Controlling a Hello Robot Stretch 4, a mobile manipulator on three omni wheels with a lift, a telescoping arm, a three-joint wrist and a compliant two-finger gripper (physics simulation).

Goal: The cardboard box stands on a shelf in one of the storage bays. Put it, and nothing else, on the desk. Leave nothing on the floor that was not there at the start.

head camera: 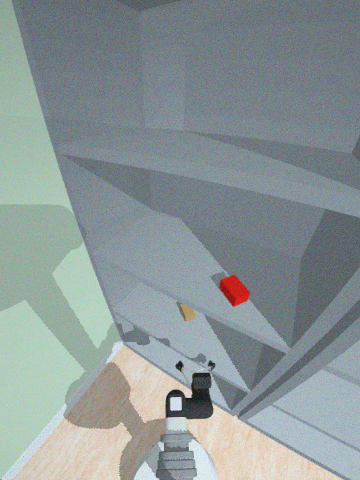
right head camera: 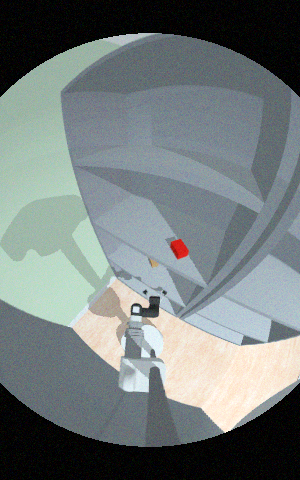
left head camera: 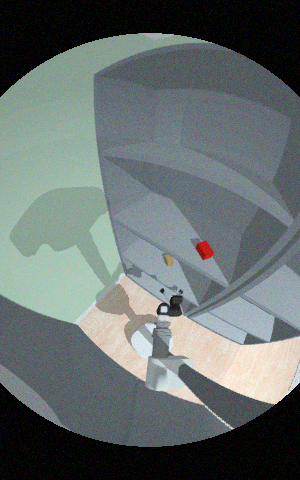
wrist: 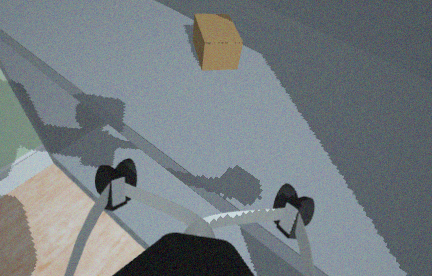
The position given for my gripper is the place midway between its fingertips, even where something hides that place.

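From the wrist camera I can see a cardboard box (wrist: 218,45), and my gripper (wrist: 206,188) is there with it.
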